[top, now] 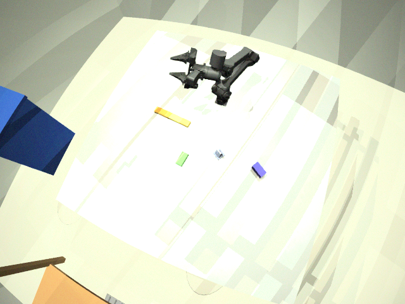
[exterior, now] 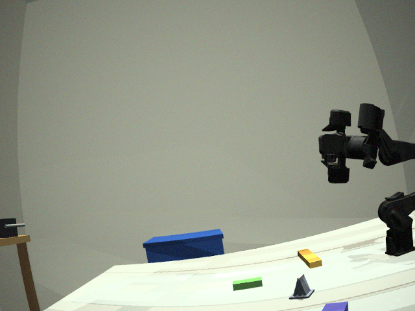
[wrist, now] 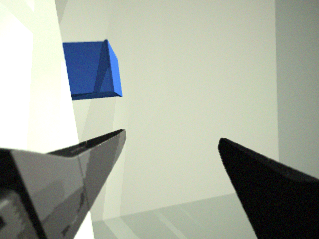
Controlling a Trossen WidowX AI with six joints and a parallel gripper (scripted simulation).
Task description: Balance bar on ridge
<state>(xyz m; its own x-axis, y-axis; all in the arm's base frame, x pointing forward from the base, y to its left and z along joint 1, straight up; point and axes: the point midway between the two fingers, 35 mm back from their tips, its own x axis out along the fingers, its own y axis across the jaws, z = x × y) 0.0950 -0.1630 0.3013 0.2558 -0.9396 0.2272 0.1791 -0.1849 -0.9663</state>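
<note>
My gripper tip is 8 cm short of the bar, 1 cm to the left of it and 30 cm above it. Also, from my gripper tip: purple block 20 cm ahead, 49 cm to the left, 29 cm below; green block 28 cm ahead, 13 cm to the left, 30 cm below.
</note>
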